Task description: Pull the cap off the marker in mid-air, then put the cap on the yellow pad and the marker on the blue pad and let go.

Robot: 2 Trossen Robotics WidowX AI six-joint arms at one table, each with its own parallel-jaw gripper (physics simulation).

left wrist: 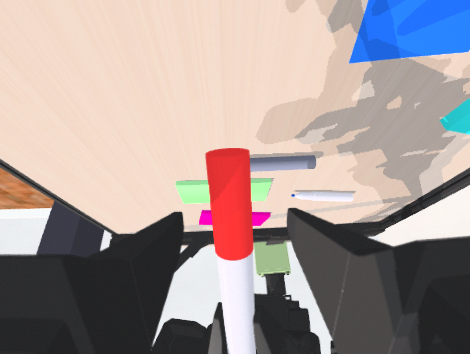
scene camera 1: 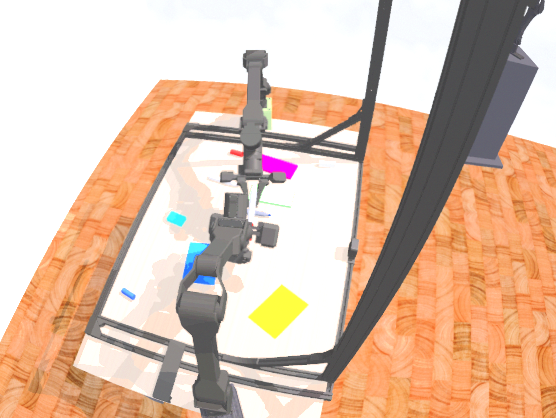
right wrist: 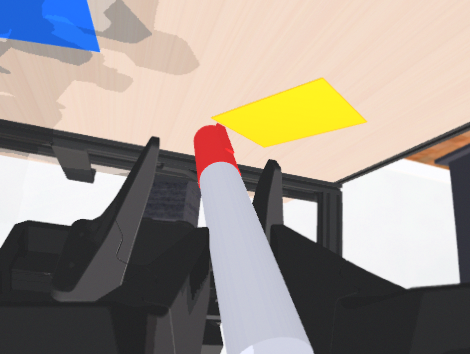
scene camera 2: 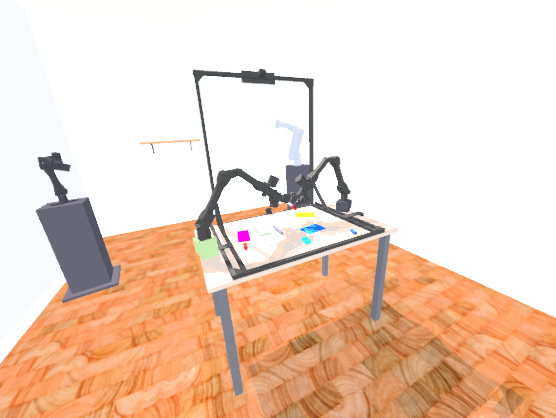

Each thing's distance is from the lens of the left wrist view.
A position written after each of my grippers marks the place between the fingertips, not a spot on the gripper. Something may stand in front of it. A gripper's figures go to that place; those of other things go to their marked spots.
my left gripper (left wrist: pixel 235 218): 12 cm
my right gripper (left wrist: pixel 237 310): 15 cm
grey marker (left wrist: pixel 288 162): 30 cm
green pad (left wrist: pixel 197 191): 37 cm
The marked spots on the green pad and the grey marker are 16 cm apart.
